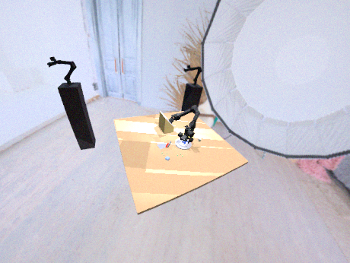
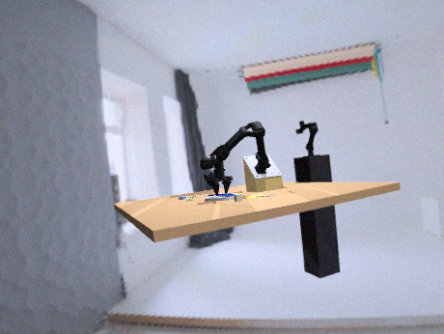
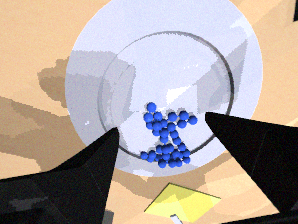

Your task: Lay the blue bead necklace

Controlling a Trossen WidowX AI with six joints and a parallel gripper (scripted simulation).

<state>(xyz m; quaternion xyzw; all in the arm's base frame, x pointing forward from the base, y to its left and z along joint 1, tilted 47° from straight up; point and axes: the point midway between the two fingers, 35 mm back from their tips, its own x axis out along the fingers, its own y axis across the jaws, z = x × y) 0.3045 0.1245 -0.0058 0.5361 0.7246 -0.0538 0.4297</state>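
The round bead board lies 10 mm to the right of my gripper tip and 10 mm below it. Round my gripper tip: yellow flat piece: 150 mm to the left, 130 mm behind, 20 mm below; red-and-grey object: 190 mm to the right, 30 mm behind, 20 mm below; white cylinder: 230 mm to the left.
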